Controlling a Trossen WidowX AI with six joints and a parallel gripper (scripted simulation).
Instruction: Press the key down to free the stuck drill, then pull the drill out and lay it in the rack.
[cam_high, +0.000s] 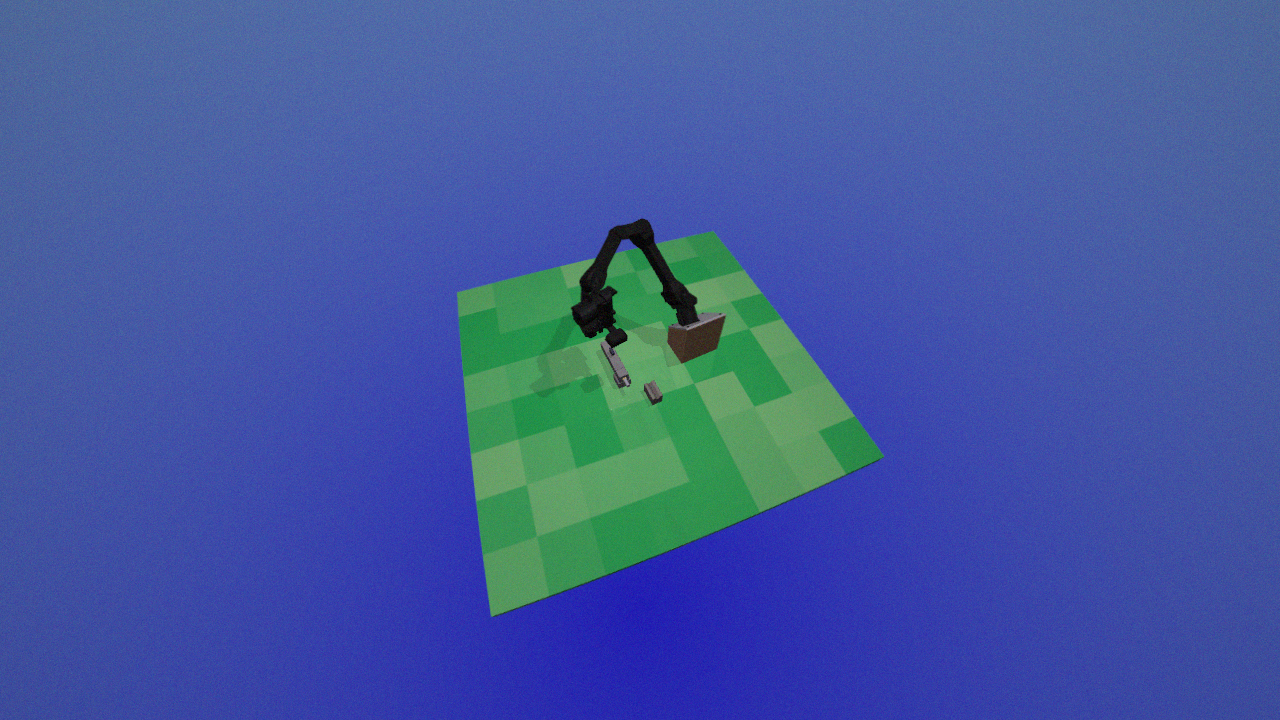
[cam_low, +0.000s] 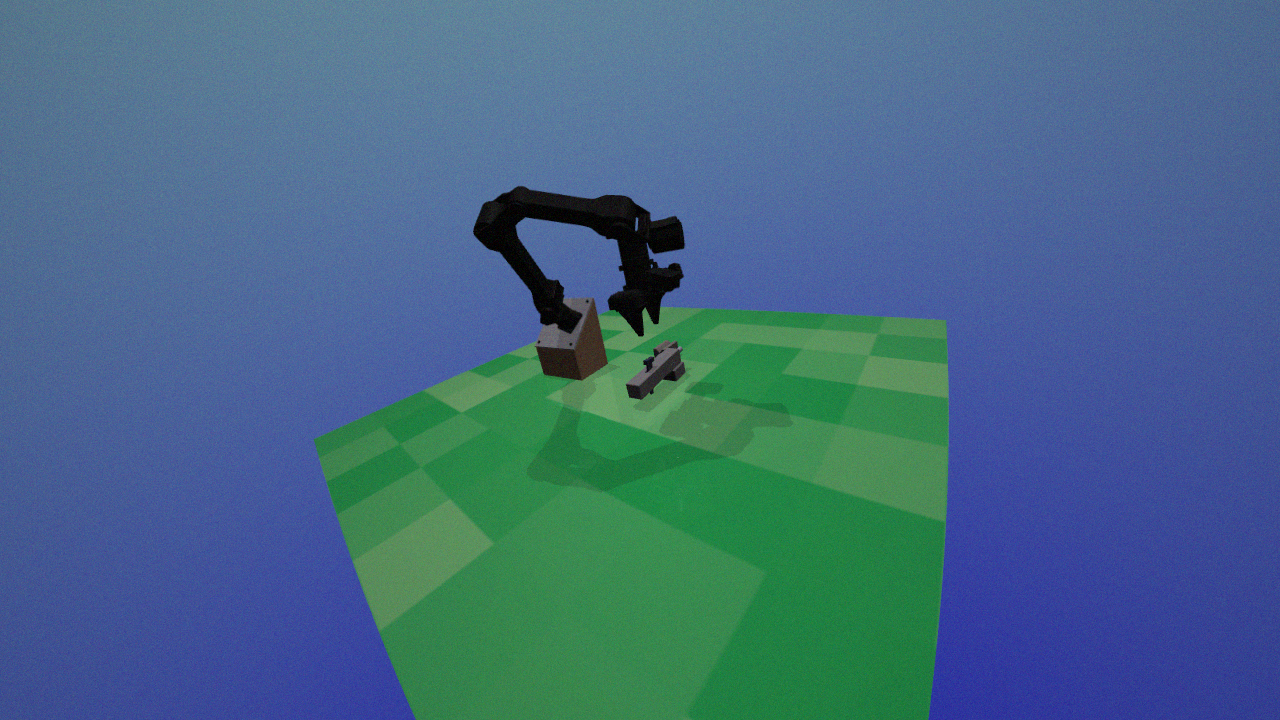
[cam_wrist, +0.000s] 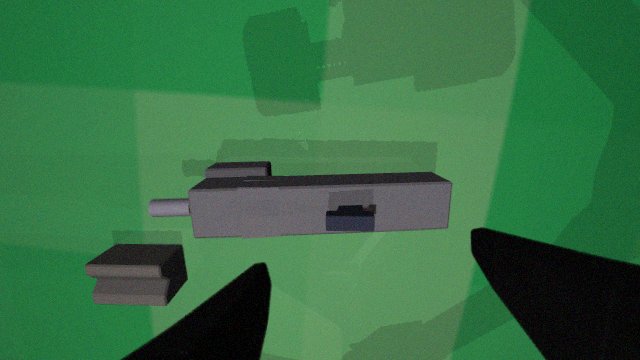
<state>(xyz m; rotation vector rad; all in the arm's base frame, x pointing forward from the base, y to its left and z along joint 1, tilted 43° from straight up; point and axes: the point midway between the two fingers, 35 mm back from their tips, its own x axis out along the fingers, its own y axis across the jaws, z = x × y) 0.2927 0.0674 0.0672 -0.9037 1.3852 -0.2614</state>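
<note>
Now: the drill 110 mm below my gripper tip, 80 mm to the left of it and 30 mm behind it. From my gripper tip the other things lie so: dark part: 100 mm below, 10 mm behind; rack: 170 mm to the left, 130 mm below, 120 mm behind.
</note>
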